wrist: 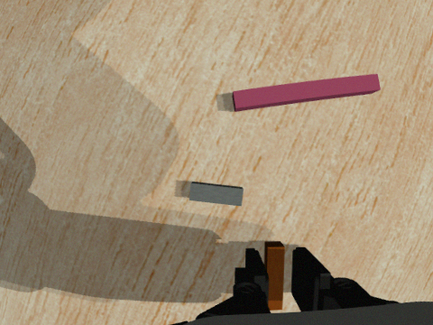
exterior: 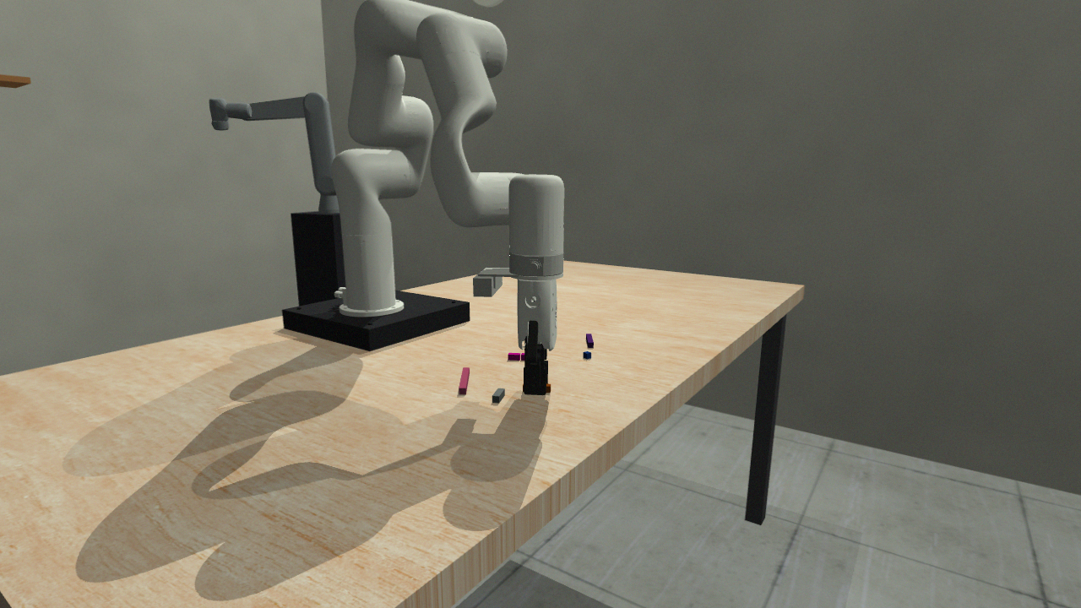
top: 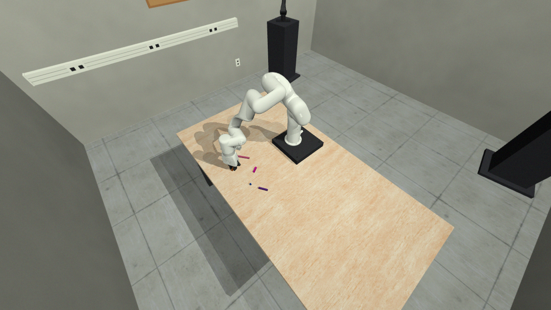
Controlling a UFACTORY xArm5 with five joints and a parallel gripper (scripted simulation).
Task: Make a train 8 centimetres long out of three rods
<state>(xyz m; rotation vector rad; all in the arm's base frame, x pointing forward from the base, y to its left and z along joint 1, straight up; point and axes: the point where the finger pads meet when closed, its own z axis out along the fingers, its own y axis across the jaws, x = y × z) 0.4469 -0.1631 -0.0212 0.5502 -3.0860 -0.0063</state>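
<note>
My gripper is now 2 cm above the orange rod. The rest, counted from my hand: grey rod 5 cm to the right, 3 cm behind, 2 cm below; pink rod 11 cm behind, 2 cm to the right, 2 cm below; blue rod 18 cm to the left, 2 cm below, 1 cm ahead.
</note>
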